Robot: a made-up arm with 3 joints. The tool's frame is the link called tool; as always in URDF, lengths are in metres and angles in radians.
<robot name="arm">
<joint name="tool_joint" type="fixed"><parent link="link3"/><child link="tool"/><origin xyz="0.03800 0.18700 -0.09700" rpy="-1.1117 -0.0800 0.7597"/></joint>
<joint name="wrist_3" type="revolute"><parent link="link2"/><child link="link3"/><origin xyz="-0.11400 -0.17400 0.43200" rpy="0.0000 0.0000 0.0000"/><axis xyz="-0.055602 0.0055 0.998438"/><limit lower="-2.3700" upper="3.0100" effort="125" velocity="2.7"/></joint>
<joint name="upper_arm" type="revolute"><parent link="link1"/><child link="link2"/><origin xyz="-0.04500 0.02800 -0.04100" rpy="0.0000 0.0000 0.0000"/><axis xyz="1 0 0"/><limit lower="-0.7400" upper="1.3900" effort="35" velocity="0.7"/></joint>
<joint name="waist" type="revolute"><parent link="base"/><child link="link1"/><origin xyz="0.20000 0.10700 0.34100" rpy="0.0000 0.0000 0.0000"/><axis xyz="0.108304 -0.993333 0.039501"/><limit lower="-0.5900" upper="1.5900" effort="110" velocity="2.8"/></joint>
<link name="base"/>
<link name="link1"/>
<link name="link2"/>
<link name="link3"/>
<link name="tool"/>
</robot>
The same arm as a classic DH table. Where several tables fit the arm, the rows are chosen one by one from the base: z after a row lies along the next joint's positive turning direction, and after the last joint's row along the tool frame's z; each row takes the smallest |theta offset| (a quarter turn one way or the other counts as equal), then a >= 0, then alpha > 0; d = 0 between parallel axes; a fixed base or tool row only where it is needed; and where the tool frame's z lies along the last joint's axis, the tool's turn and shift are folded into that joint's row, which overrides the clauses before.
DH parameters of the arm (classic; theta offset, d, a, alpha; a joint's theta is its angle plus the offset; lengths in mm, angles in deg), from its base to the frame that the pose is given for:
base (fixed): 6.22 344.3 210.4 87.74
waist: 89.75 -114.5 -39.9 83.78
upper_arm: -88.04 -131.8 -176.4 -93.19
wrist_3: -45.27 273.4 155.1 -61.30
tool (fixed): -2.83 125.7 0.0 0.00
Joint limits (deg, base to tool): -33.80..91.10 -42.40..79.64 -135.79..172.46

